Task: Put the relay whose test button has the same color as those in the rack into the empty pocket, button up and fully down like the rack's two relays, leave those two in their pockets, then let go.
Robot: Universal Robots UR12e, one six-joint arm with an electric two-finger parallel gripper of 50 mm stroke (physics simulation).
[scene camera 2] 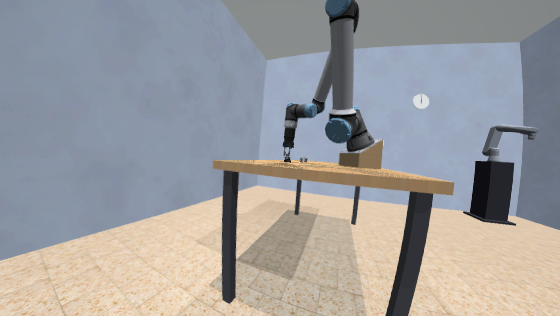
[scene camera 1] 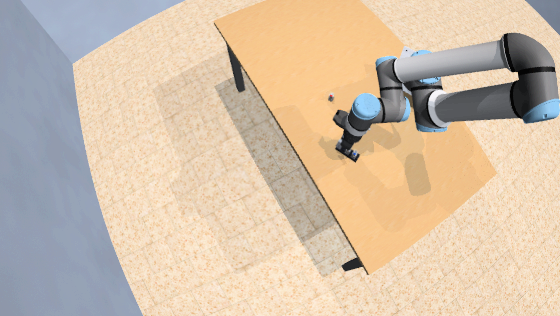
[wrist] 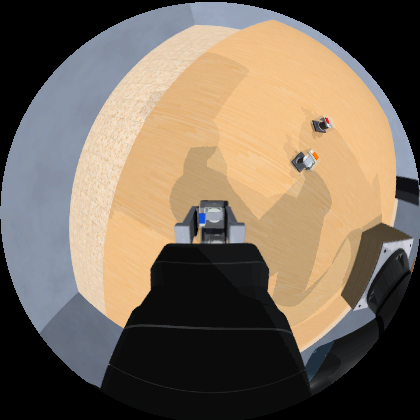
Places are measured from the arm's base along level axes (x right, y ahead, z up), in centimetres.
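Pixels of known places: gripper, fingertip midpoint: [scene camera 2: 286, 156] [scene camera 1: 340, 144] [wrist: 210, 214]; arm's base, link origin: [scene camera 2: 360, 146].
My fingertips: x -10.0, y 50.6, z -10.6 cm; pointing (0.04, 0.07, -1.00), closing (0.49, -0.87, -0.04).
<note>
Ahead of a thing's pixels: the offset from my fingertips to its top centre. Level surfaces: height alone.
My gripper [wrist: 210, 214] [scene camera 2: 287, 155] points down and is shut on a relay @(dx +0.4, dy +0.2, dz +2.5 cm) [wrist: 214, 215] with a blue button, which faces up at the left of its clear top in the wrist view. The relay is upright at the end pocket of the black rack @(dx -3.4, dy -2.2, dz -1.8 cm) [wrist: 214, 202] [scene camera 2: 287, 160]. Whether it sits fully down cannot be told. In the wrist view, part of a neighbouring relay @(dx -3.3, dy -2.2, dz +0.8 cm) [wrist: 214, 236] shows behind it, largely hidden by my gripper. In scene camera 1, a rack relay @(dx -6.2, dy -3.7, dz +0.8 cm) [scene camera 1: 354, 154] with a blue button stands at the other end.
A relay with a red button @(dx +22.5, dy -9.1, dz +0.3 cm) [wrist: 322, 124] [scene camera 1: 331, 97] and one with an orange button @(dx +13.2, dy -8.0, dz +0.3 cm) [wrist: 307, 160] lie apart from the rack on the wooden table @(dz -4.1 cm) [scene camera 1: 310, 45]. The arm's wedge-shaped base mount [scene camera 2: 370, 154] stands on the table. The table's long edge runs near the rack.
</note>
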